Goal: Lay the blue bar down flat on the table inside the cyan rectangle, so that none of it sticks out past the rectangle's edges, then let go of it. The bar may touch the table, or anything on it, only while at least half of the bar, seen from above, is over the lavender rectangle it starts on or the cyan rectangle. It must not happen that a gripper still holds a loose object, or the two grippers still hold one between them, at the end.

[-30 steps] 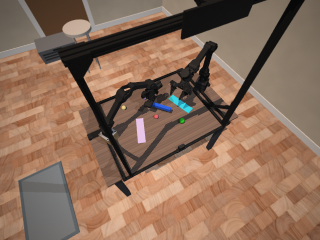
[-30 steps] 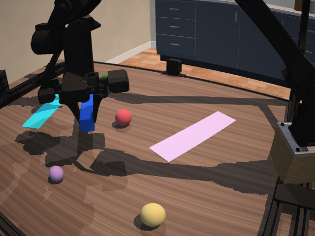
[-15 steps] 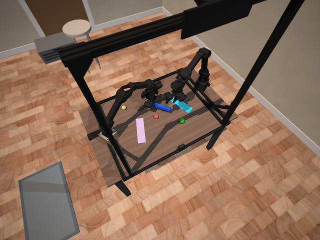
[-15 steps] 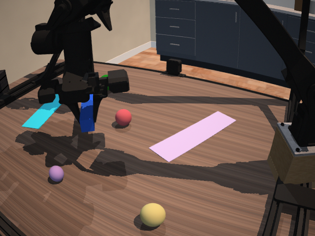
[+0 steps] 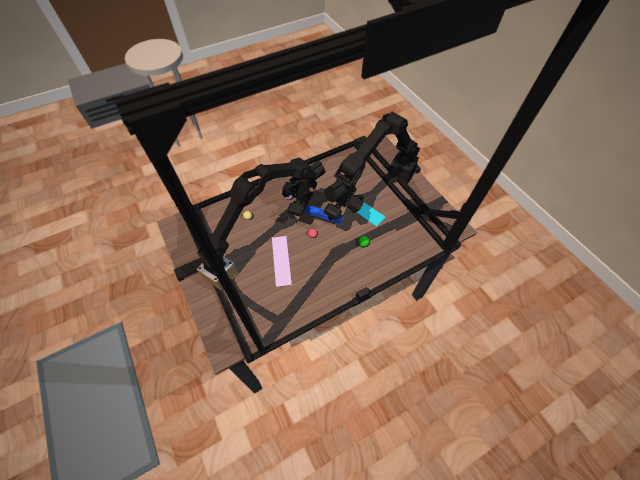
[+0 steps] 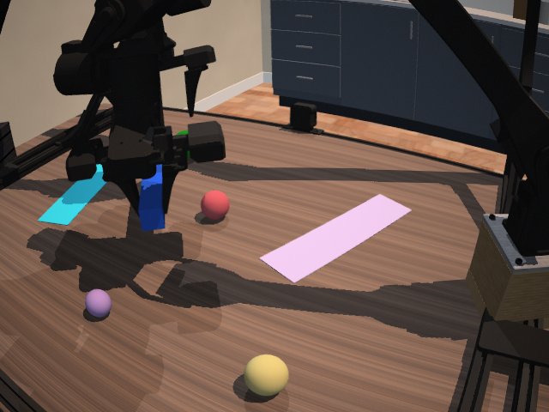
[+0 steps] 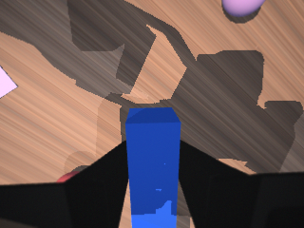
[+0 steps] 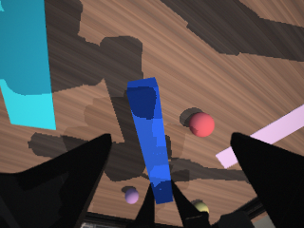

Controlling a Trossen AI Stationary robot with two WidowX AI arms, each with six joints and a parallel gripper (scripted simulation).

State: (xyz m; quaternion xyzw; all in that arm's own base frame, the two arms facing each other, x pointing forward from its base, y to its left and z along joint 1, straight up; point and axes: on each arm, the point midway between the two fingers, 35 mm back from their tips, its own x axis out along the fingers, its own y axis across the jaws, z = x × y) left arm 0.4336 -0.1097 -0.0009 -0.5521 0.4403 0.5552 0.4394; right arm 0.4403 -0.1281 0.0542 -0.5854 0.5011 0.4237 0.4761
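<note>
Right now my right hand is 7 cm short of the blue bar, 4 cm to the right of it and 9 cm above it. Also, from my right hand: cyan rectangle: 3 cm ahead, 16 cm to the right, 15 cm below; green ball: 13 cm behind, 5 cm to the right, 13 cm below; red ball: 3 cm ahead, 11 cm to the left, 14 cm below.
Right now the blue bar is 60 mm behind my left hand, 40 mm to the right of it and 30 mm below it. Round my left hand: red ball (110 mm behind, 80 mm below, 20 mm to the left); then lavender rectangle (200 mm to the left, 130 mm behind, 90 mm below); then purple ball (130 mm ahead, 80 mm below).
</note>
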